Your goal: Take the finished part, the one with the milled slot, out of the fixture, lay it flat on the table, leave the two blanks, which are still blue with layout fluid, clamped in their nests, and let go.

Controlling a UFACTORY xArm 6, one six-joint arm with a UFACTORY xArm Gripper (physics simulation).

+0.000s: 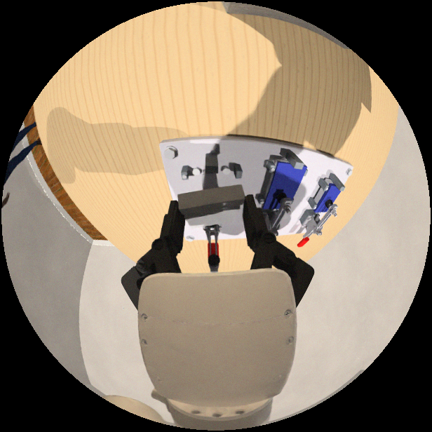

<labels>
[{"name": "my gripper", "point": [212, 206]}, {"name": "finished part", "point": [217, 205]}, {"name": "blue blank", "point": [286, 179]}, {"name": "fixture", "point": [252, 153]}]
</labels>
